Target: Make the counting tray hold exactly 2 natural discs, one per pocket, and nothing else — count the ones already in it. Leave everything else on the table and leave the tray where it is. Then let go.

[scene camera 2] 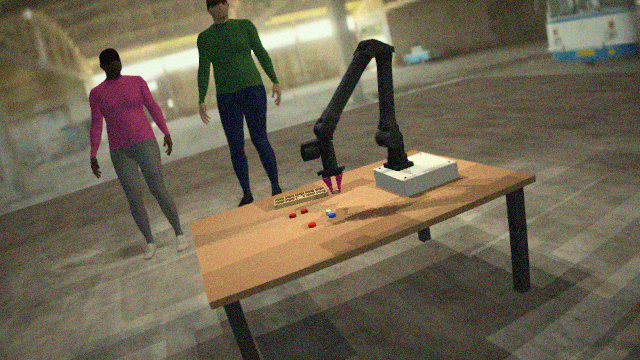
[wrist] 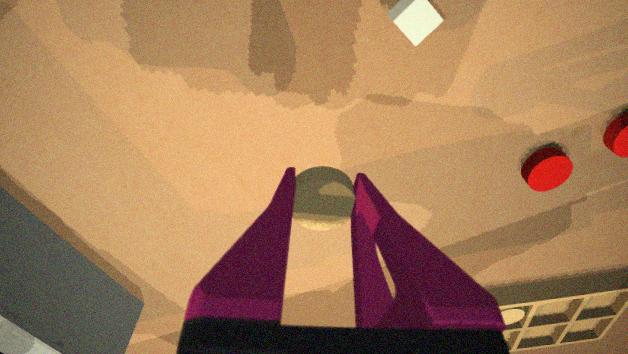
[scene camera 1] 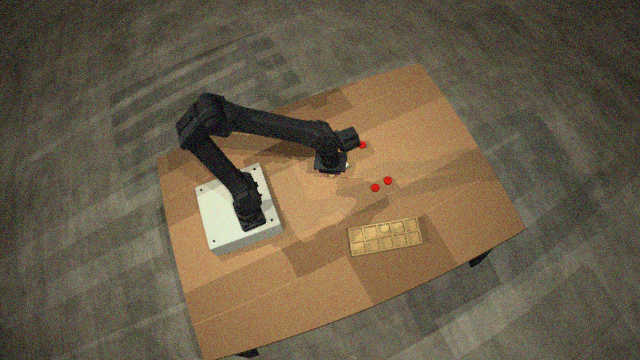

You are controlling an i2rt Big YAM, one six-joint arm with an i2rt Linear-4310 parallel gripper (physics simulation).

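Observation:
My gripper (scene camera 1: 332, 174) (scene camera 2: 335, 191) (wrist: 324, 180) is shut on a natural disc (wrist: 322, 200), a pale wooden one, held between the magenta fingertips above the table. The counting tray (scene camera 1: 387, 249) (scene camera 2: 302, 202) (wrist: 555, 344) has two rows of pockets and lies apart from the gripper, towards the lower right in scene camera 1. One natural disc (scene camera 1: 384, 228) (wrist: 513, 316) sits in the tray, in the middle pocket of the upper row in scene camera 1. In the wrist view my gripper hides part of the tray.
Three red discs (scene camera 1: 375, 188) (scene camera 1: 387, 180) (scene camera 1: 362, 144) lie on the table, two between gripper and tray. A white cube (scene camera 2: 328, 212) (wrist: 417, 21) stands beside a blue disc (scene camera 2: 332, 215). The arm's pale base box (scene camera 1: 225, 230) (scene camera 2: 420, 180) is at the left in scene camera 1.

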